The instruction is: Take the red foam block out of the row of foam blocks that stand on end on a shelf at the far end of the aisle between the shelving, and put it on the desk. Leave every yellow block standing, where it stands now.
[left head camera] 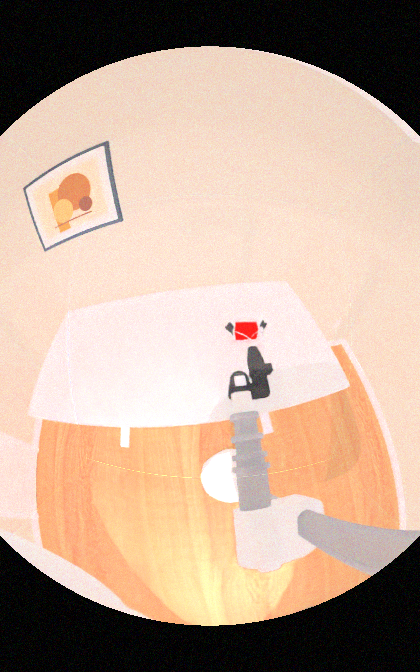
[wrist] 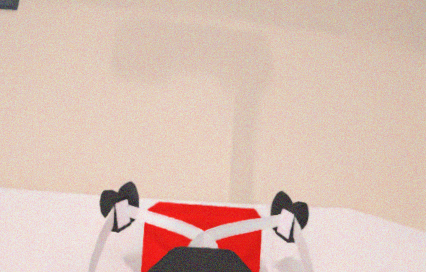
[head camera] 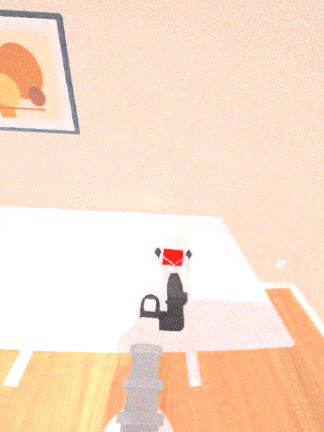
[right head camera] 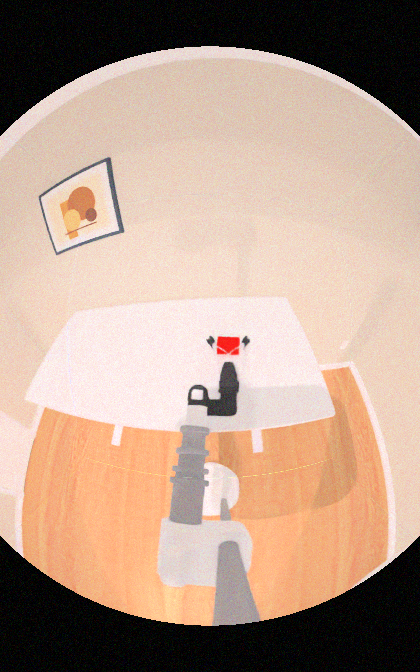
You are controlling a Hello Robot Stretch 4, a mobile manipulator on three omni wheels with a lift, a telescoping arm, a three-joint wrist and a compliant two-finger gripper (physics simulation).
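Places are measured from the robot's base along level axes (x back, y down, z right), in centimetres.
Where they show: gripper, fingertip midpoint: (wrist: pixel 205 203) (head camera: pixel 173 249).
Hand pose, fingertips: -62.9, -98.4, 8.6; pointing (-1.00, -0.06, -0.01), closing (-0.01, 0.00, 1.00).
Note:
After its pixels a point has its place, as x, y, z.
The red foam block (head camera: pixel 173 256) @[-58.6, -98.0, 8.7] (left head camera: pixel 246 329) (right head camera: pixel 228 344) (wrist: pixel 205 216) @[-58.3, -98.2, 8.7] is on the white desk (head camera: pixel 75 280) @[-46.4, -92.2, -31.4] (left head camera: pixel 145 360) (right head camera: pixel 125 360) (wrist: pixel 45 225) @[-72.8, -92.2, -12.4], towards the right part of its top. My gripper (head camera: pixel 173 253) @[-62.9, -98.4, 8.6] (left head camera: pixel 246 326) (right head camera: pixel 228 342) (wrist: pixel 205 203) @[-62.9, -98.4, 8.6] is open around the block. In the wrist view a gap shows between the block and the fingertip on each side, with white desk showing through. The block's lower part is hidden behind the gripper's dark body in the wrist view. The shelf and the yellow blocks do not show in these views.
A beige wall (head camera: pixel 200 125) @[-105.9, -148.0, 18.5] (left head camera: pixel 210 225) (right head camera: pixel 200 190) (wrist: pixel 175 125) @[-104.8, -110.6, -0.3] stands behind the desk. A framed picture (head camera: pixel 25 75) @[-98.5, -162.6, -65.2] (left head camera: pixel 75 197) (right head camera: pixel 81 207) hangs on it at the left. The wooden floor (head camera: pixel 75 390) @[-24.6, 2.8, -44.8] (left head camera: pixel 150 500) (right head camera: pixel 100 500) lies in front, with desk legs (head camera: pixel 193 367) (left head camera: pixel 125 436) (right head camera: pixel 257 440) reaching it.

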